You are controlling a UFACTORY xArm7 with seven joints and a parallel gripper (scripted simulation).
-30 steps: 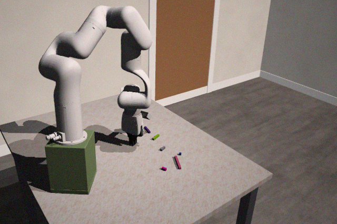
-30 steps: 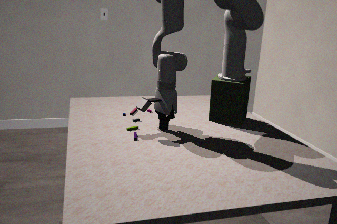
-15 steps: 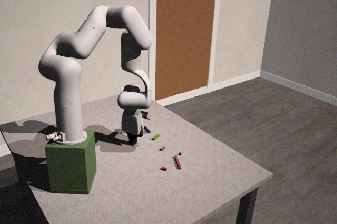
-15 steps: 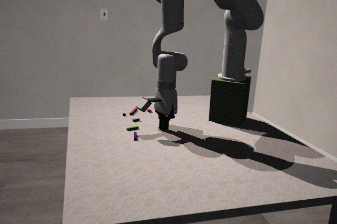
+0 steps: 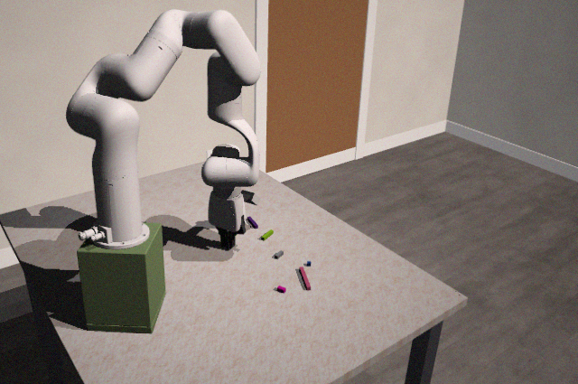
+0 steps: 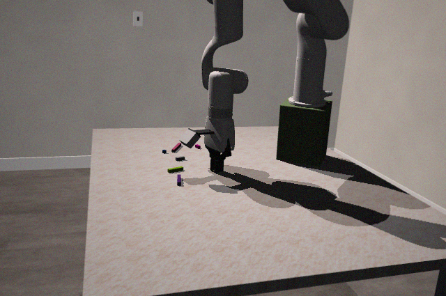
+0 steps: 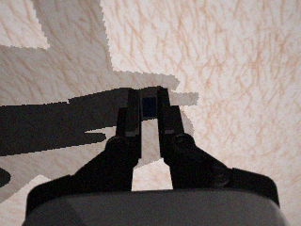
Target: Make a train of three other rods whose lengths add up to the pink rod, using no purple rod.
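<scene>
Right now my hand is 14 cm to the left of the grey rod, 7 cm short of it and 2 cm above it. Round my hand: lime rod: 12 cm ahead, 4 cm to the right, 2 cm below; then purple rod: 14 cm ahead, 4 cm to the left, 2 cm below; then magenta rod: 24 cm to the right, 5 cm behind, 2 cm below.
</scene>
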